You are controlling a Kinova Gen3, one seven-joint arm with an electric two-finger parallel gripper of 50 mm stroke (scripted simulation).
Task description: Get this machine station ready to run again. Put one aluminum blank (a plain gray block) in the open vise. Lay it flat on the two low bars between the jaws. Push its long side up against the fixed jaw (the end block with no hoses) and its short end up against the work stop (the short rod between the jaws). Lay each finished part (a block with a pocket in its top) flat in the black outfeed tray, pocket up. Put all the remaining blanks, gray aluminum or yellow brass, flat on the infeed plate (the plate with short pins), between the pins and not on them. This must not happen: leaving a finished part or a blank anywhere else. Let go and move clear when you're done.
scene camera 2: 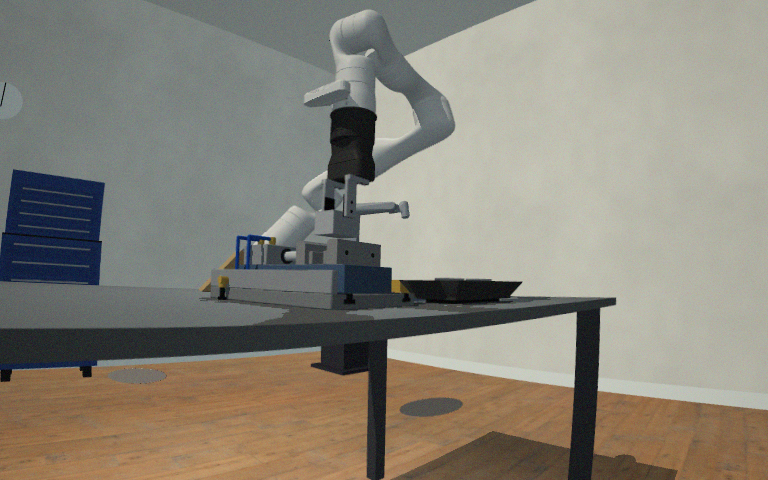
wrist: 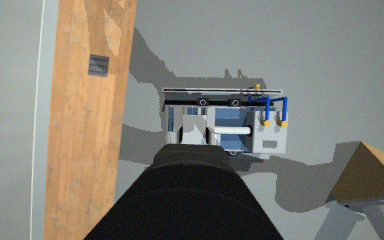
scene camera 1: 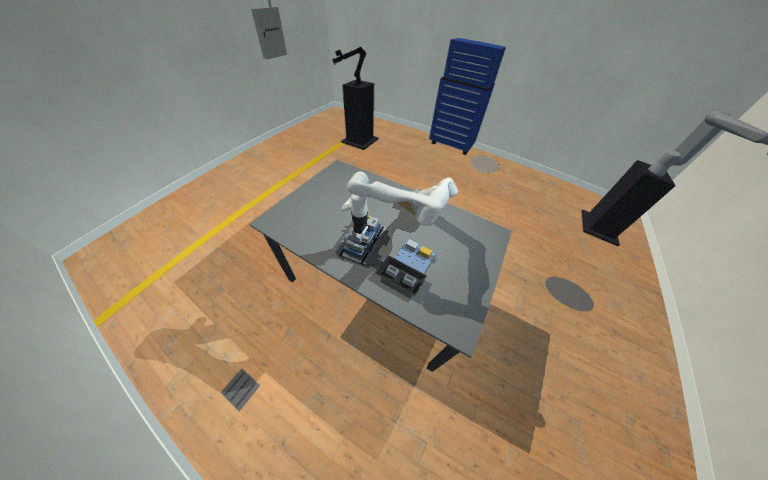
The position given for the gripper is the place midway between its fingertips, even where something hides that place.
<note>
In view: the gripper (scene camera 2: 338,218).
The gripper shows as well in the wrist view (wrist: 194,132).
</note>
